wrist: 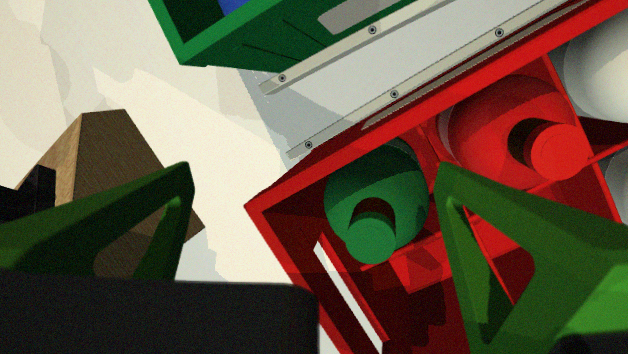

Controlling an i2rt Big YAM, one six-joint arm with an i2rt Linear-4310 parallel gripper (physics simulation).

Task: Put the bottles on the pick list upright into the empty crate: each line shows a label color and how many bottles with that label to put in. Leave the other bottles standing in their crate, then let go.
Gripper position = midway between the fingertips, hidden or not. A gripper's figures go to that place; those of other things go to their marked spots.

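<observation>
My gripper (314,175): 0.13 m from the lens. Green bottle (378,203): 0.20 m from the lens.
</observation>
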